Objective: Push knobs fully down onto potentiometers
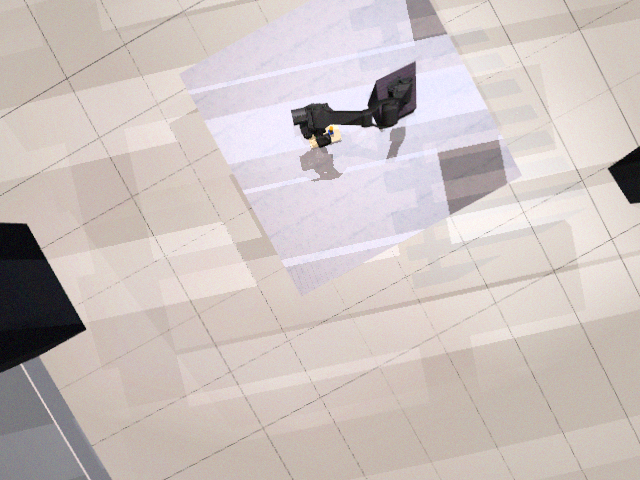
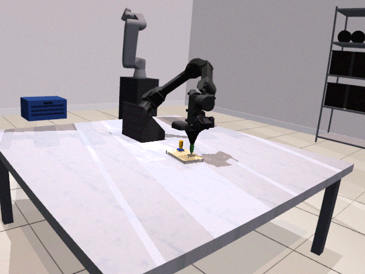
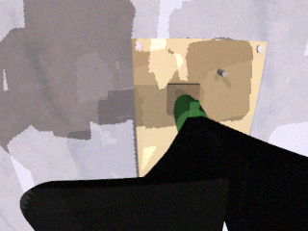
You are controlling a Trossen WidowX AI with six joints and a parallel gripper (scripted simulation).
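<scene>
My gripper tip is now 1 cm above the green knob. The rest, counted from my gripper tip: orange-brown knob 7 cm behind, 1 cm to the left, 2 cm below.
</scene>
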